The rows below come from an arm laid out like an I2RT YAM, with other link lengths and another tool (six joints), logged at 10 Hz.
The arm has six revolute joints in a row. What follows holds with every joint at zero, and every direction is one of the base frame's. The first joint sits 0.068 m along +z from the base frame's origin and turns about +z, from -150 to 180 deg. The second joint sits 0.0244 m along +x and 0.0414 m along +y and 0.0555 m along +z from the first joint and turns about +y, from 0 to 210 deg. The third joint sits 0.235 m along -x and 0.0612 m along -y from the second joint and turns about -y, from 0 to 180 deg. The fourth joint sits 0.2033 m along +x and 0.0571 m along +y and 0.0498 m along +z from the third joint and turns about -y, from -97 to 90 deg. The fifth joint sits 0.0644 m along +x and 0.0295 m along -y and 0.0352 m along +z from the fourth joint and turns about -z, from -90 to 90 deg. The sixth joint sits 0.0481 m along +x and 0.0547 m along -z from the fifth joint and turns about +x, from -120 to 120 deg. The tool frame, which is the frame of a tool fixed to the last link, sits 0.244 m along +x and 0.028 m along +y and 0.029 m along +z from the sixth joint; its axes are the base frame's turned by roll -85.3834, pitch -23.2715 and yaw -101.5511 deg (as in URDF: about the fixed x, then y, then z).
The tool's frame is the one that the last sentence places.
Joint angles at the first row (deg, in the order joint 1, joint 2, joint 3, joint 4, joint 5, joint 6):
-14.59, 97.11, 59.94, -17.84, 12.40, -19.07
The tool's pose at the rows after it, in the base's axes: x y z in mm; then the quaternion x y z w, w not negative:
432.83, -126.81, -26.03, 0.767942, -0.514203, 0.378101, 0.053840
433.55, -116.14, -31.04, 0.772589, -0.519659, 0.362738, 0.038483
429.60, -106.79, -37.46, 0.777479, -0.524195, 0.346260, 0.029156
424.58, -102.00, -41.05, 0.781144, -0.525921, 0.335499, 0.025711
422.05, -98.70, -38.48, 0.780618, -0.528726, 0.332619, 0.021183
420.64, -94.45, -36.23, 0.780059, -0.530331, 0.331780, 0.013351
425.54, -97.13, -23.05, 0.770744, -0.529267, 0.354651, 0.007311
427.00, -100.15, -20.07, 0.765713, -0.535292, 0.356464, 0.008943
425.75, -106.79, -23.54, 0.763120, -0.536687, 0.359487, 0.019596
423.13, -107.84, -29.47, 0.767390, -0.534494, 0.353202, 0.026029
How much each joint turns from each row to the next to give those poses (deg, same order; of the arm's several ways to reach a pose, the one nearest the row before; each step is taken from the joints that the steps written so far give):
0.00, 1.59, 1.14, -0.53, -1.23, 0.52
0.00, 1.05, 1.23, -1.58, -2.11, 0.97
0.09, 0.62, 0.44, -1.49, -1.49, 0.79
-0.09, 0.00, 0.00, -1.14, -0.80, 0.18
0.00, -0.87, -0.17, -0.89, -0.53, 0.44
-0.09, -0.97, -0.70, -0.09, -0.87, 0.26
0.00, -2.72, -2.02, 2.20, 0.25, 0.09
0.00, -0.01, 0.61, -0.43, 0.44, 0.79
0.00, 0.44, -0.53, 0.96, 1.32, 0.00
0.00, 0.96, 0.35, -0.35, 0.35, -0.44

